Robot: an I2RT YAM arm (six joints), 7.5 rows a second.
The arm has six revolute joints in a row. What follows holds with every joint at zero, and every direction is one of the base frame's. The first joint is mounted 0.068 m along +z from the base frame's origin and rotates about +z. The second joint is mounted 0.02 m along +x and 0.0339 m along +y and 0.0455 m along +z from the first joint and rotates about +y. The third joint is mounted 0.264 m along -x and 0.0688 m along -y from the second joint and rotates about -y. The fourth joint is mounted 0.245 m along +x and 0.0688 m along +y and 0.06 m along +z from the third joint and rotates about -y. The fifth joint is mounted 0.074 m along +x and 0.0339 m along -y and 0.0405 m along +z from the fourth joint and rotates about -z. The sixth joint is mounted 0.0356 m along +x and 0.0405 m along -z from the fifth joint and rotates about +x. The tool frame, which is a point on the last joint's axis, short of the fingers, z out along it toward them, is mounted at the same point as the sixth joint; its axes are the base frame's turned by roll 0, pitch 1.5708 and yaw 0 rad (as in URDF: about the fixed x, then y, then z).
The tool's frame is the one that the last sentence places.
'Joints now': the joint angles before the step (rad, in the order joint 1, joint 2, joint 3, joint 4, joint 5, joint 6). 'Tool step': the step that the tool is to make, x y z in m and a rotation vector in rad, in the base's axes. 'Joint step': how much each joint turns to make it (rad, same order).
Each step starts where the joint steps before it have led.
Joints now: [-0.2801 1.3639 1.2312 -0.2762 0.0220 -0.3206]
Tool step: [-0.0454 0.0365 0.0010 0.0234 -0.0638 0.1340]
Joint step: [0.0762 -0.2131 -0.1629 0.0062 -0.0678 0.0138]
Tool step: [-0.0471 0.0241 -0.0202 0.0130 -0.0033 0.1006]
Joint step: [0.0585 -0.2150 -0.1820 -0.0321 -0.0441 -0.0020]
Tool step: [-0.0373 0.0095 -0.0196 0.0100 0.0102 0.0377]
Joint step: [0.0185 -0.1769 -0.1265 -0.0617 -0.0209 0.0013]
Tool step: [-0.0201 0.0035 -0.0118 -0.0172 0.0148 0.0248]
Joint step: [0.0029 -0.0996 -0.0597 -0.0554 -0.0136 -0.0257]
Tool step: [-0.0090 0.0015 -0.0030 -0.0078 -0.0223 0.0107]
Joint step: [0.0008 -0.0523 -0.0280 -0.0023 -0.0075 -0.0083]
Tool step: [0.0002 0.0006 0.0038 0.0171 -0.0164 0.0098]
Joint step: [0.0006 0.0012 0.0089 0.0086 -0.0151 0.0148]
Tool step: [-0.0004 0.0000 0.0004 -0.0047 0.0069 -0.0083]
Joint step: [0.0026 0.0007 0.0046 -0.0104 0.0121 -0.0015]
